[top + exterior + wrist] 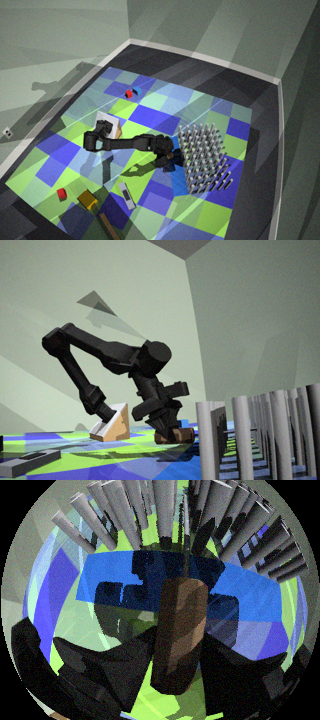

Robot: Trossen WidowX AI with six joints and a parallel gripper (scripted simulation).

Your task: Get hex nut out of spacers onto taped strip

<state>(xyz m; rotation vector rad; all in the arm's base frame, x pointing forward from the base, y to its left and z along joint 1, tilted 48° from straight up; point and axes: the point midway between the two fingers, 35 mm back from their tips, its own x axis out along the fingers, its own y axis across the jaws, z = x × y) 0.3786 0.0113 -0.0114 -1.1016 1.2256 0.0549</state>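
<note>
Now: gripper tip 7 cm short of the blue taped strip and 3 cm above it. The rest, counted from my gripper tip: grey flat bar (31 cm to the right, 7 cm behind, 2 cm below); then thin metal rod (8 cm ahead, 6 cm to the left); then hex nut (19 cm ahead, 13 cm to the left, 3 cm below).
</note>
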